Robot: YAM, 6 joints.
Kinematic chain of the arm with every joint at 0, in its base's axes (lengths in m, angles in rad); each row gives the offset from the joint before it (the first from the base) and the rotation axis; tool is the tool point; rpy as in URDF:
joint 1: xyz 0 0 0.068 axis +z
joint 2: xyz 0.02 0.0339 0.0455 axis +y
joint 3: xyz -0.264 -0.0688 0 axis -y
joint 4: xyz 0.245 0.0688 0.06 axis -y
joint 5: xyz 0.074 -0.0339 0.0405 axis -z
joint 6: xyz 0.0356 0 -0.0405 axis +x
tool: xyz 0 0 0 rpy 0 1.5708 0
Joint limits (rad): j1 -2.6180..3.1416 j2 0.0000..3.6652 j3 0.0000..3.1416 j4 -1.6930..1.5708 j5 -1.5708..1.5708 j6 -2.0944..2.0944
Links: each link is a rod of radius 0.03 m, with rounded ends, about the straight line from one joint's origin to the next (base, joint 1, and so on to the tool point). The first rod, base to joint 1, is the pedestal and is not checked.
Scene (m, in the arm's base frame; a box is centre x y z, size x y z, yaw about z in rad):
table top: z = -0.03
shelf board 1: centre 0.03 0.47 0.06 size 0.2 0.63 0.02 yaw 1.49
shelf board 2: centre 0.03 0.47 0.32 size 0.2 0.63 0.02 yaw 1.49
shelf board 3: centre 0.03 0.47 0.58 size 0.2 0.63 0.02 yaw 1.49
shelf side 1: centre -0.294 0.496 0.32 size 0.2 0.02 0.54 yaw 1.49
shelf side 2: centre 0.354 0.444 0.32 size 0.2 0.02 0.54 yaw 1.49
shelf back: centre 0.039 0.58 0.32 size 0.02 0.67 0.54 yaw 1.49
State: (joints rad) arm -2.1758 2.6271 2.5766 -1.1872 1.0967 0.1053
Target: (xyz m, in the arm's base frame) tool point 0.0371 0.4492 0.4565
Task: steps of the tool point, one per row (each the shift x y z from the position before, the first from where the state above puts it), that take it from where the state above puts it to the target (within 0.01 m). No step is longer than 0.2 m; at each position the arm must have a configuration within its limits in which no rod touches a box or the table.
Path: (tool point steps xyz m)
1: 0.0476 0.0250 0.1422
2: 0.0639 0.0653 0.1196
3: 0.0695 0.0995 0.0845
4: 0.0649 0.1224 0.0414
5: 0.0521 0.1307 -0.0048
6: 0.0341 0.1232 -0.0482
7: 0.0148 0.1013 -0.0839
8: 0.0100 0.0614 0.0304
9: 0.0067 0.0533 0.0146
10: 0.0033 0.0421 -0.0011
11: -0.0004 0.0282 -0.0155
12: -0.0036 0.0123 -0.0284

